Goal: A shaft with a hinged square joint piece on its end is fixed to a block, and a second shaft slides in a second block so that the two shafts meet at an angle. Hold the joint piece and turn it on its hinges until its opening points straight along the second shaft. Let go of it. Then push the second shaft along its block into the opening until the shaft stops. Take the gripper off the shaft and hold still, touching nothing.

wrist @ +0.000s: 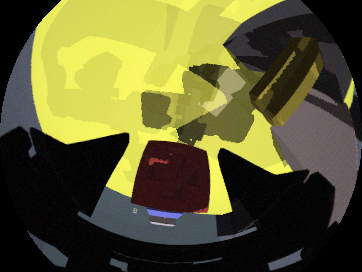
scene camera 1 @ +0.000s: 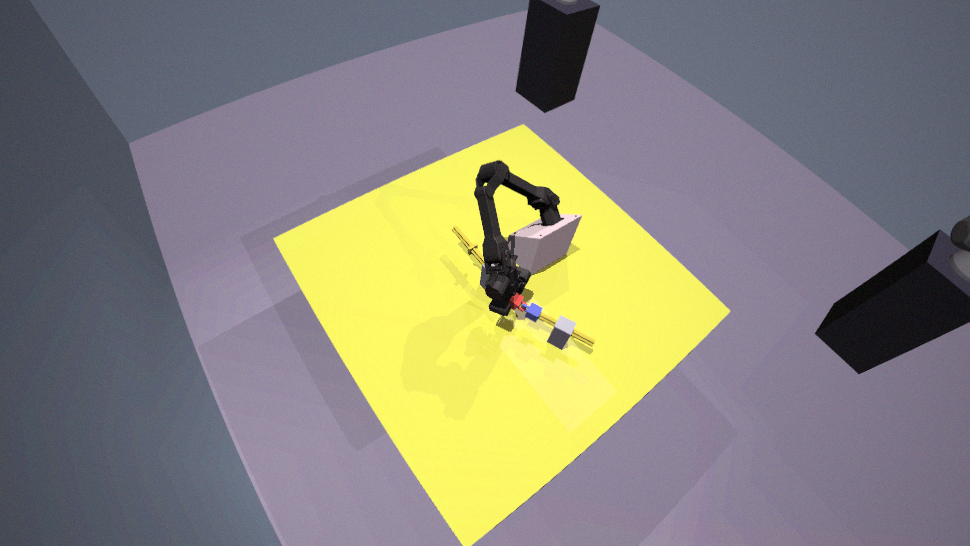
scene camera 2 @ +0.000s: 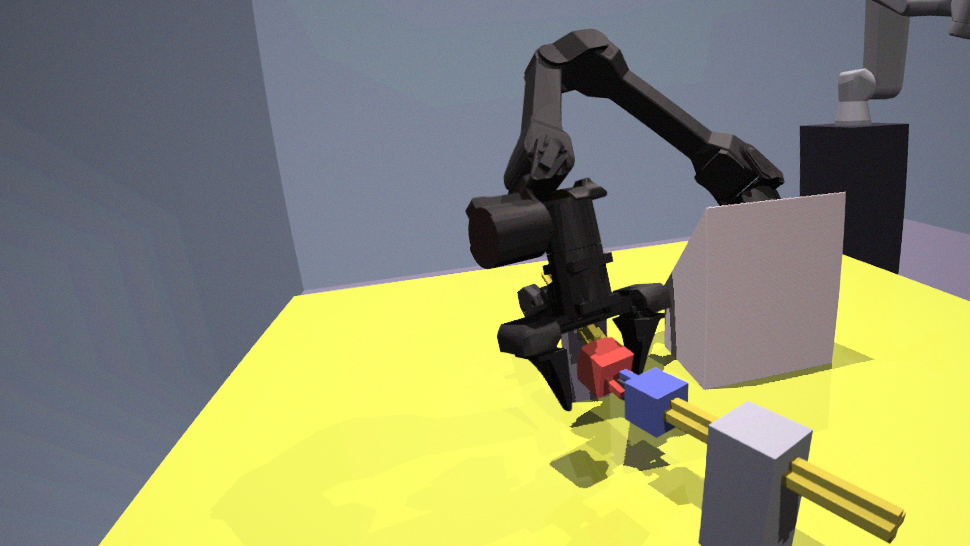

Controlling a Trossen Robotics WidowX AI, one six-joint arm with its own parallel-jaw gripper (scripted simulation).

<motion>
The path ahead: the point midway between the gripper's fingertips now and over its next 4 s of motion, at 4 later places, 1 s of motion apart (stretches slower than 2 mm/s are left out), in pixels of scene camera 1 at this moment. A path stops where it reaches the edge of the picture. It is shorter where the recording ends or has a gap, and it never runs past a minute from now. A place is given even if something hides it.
The gripper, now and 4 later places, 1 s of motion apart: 512,305; 511,299; 515,284; 507,279; 506,282
</motion>
